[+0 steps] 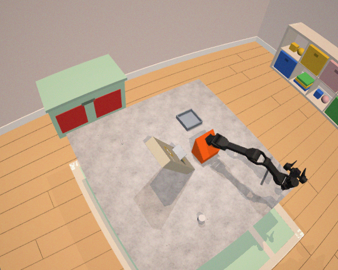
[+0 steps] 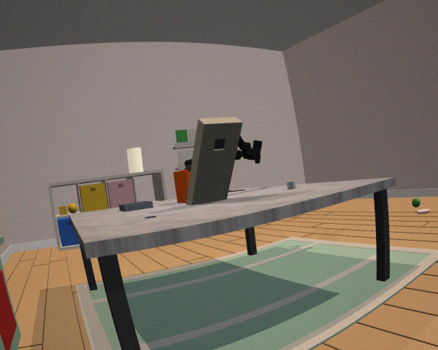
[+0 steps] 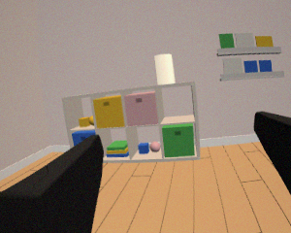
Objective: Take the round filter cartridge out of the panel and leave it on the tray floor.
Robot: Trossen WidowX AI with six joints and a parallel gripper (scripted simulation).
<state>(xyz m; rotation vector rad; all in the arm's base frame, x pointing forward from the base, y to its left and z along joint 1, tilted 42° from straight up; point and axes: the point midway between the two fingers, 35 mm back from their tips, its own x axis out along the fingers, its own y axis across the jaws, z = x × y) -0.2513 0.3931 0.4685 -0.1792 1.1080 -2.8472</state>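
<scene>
Now: gripper tip 64 cm short of the round filter cartridge, 66 cm to the left of it and 1 cm below it. Round my gripper tip: grey flap 54 cm ahead, 65 cm to the right, 8 cm below; tray 17 cm ahead, 88 cm to the right, 24 cm below.
</scene>
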